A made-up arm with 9 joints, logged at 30 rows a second.
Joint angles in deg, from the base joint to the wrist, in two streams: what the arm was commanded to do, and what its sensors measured. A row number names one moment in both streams.
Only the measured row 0 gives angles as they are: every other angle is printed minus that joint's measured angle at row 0.
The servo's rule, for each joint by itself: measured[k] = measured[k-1] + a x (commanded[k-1-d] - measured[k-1]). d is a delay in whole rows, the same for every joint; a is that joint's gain. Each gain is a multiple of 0.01, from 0.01 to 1. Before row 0 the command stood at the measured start. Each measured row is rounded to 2 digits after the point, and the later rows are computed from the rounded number. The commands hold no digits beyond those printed.
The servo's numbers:
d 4
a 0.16 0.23 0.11 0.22 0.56 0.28 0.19 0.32 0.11
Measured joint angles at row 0:
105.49, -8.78, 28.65, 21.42, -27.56, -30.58, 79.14, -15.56, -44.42
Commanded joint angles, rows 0 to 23:
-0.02, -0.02, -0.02, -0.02, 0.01, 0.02, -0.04, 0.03, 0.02
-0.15, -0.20, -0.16, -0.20, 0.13, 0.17, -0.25, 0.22, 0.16
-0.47, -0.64, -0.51, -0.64, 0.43, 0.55, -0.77, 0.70, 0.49
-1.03, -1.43, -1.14, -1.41, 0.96, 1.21, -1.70, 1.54, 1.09
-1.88, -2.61, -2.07, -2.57, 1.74, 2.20, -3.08, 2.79, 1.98
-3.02, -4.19, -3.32, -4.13, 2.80, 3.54, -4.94, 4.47, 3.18
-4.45, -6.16, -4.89, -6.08, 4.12, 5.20, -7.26, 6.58, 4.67
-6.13, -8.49, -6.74, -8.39, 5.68, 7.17, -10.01, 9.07, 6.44
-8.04, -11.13, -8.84, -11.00, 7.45, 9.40, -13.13, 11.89, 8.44
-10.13, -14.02, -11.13, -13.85, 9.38, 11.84, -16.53, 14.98, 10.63
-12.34, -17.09, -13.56, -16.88, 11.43, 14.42, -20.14, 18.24, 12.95
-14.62, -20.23, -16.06, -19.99, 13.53, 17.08, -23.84, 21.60, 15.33
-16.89, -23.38, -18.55, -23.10, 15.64, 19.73, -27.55, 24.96, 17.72
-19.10, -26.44, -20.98, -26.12, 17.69, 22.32, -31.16, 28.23, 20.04
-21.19, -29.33, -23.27, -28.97, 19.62, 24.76, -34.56, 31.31, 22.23
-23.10, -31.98, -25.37, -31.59, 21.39, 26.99, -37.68, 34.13, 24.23
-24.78, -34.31, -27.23, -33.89, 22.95, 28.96, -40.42, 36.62, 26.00
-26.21, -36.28, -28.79, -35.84, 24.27, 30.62, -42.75, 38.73, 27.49
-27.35, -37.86, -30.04, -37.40, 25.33, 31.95, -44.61, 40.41, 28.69
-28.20, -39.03, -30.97, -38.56, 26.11, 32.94, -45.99, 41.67, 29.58
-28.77, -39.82, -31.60, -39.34, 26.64, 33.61, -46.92, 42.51, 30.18
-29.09, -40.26, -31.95, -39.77, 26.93, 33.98, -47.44, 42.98, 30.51
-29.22, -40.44, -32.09, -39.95, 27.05, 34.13, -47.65, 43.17, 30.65
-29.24, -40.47, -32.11, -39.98, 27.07, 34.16, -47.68, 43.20, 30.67
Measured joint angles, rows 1 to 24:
0.00, 0.00, 0.00, 0.00, 0.00, 0.00, 0.00, 0.00, 0.00
0.00, 0.00, 0.00, 0.00, 0.00, 0.00, 0.00, 0.00, 0.00
0.00, 0.00, 0.00, 0.00, 0.00, 0.00, 0.00, 0.00, 0.00
0.00, 0.00, 0.00, 0.00, 0.00, 0.00, 0.00, 0.00, 0.00
0.00, 0.00, 0.00, 0.00, 0.01, 0.01, -0.01, 0.01, 0.00
-0.02, -0.05, -0.02, -0.04, 0.08, 0.05, -0.06, 0.08, 0.02
-0.09, -0.19, -0.07, -0.17, 0.28, 0.19, -0.19, 0.28, 0.07
-0.24, -0.48, -0.19, -0.44, 0.66, 0.48, -0.48, 0.68, 0.18
-0.50, -0.97, -0.40, -0.91, 1.26, 0.96, -0.97, 1.36, 0.38
-0.90, -1.71, -0.72, -1.62, 2.12, 1.68, -1.72, 2.36, 0.69
-1.47, -2.73, -1.18, -2.60, 3.24, 2.67, -2.77, 3.71, 1.13
-2.22, -4.05, -1.79, -3.87, 4.61, 3.93, -4.15, 5.43, 1.71
-3.15, -5.68, -2.57, -5.44, 6.20, 5.46, -5.86, 7.50, 2.45
-4.27, -7.60, -3.51, -7.29, 7.98, 7.25, -7.89, 9.89, 3.35
-5.56, -9.78, -4.62, -9.40, 9.91, 9.26, -10.22, 12.56, 4.41
-7.01, -12.18, -5.88, -11.73, 11.94, 11.45, -12.81, 15.45, 5.61
-8.59, -14.76, -7.27, -14.23, 14.01, 13.77, -15.61, 18.49, 6.94
-10.27, -17.45, -8.78, -16.85, 16.07, 16.16, -18.56, 21.61, 8.38
-12.02, -20.18, -10.37, -19.52, 18.06, 18.57, -21.60, 24.71, 9.90
-13.79, -22.89, -12.02, -22.18, 19.92, 20.93, -24.66, 27.72, 11.48
-15.55, -25.52, -13.69, -24.76, 21.62, 23.18, -27.65, 30.57, 13.08
-17.26, -27.99, -15.35, -27.20, 23.10, 25.26, -30.52, 33.18, 14.67
-18.87, -30.26, -16.97, -29.44, 24.35, 27.13, -33.20, 35.49, 16.21
-20.36, -32.28, -18.51, -31.45, 25.34, 28.76, -35.63, 37.47, 17.68

